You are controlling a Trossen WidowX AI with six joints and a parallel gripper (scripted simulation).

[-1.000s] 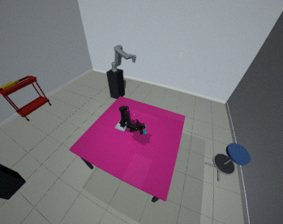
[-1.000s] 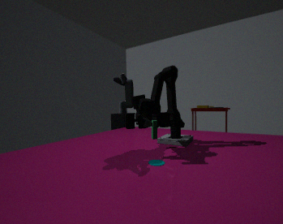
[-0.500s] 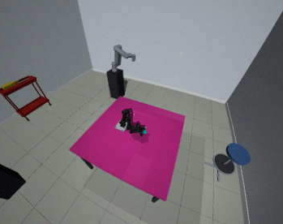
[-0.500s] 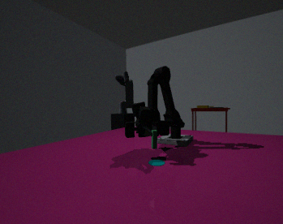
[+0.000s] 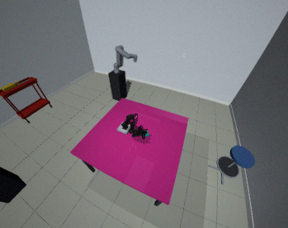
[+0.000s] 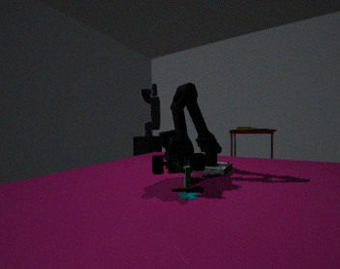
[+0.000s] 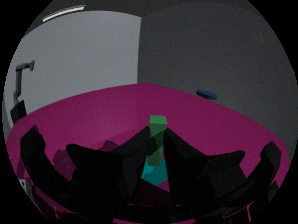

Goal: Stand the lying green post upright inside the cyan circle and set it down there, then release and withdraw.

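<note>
Right now my gripper tip is 8 cm above the cyan circle. The rest, counted from my gripper tip: green post (2 cm below).
</note>
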